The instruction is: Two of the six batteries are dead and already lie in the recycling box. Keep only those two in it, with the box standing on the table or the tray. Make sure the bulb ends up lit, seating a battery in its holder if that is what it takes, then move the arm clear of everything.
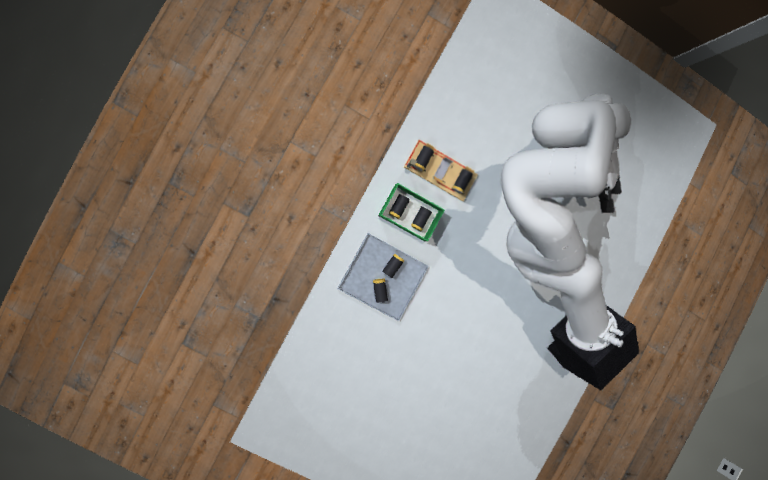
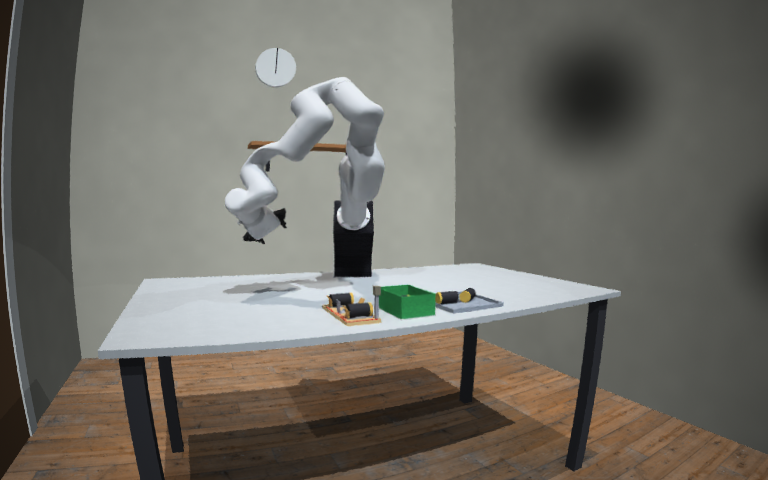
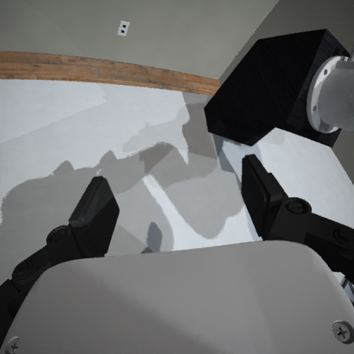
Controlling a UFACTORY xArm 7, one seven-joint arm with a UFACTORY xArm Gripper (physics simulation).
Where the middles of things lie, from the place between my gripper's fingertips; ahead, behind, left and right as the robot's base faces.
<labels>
Right now my hand is 440 mm short of the green recycling box (image 2: 421,303), 270 mm to the right of it and 160 mm above it. The rest, counted from my hand: grey tray (image 1: 374,254) 420 mm ahead, 470 mm to the left, 190 mm below.
</labels>
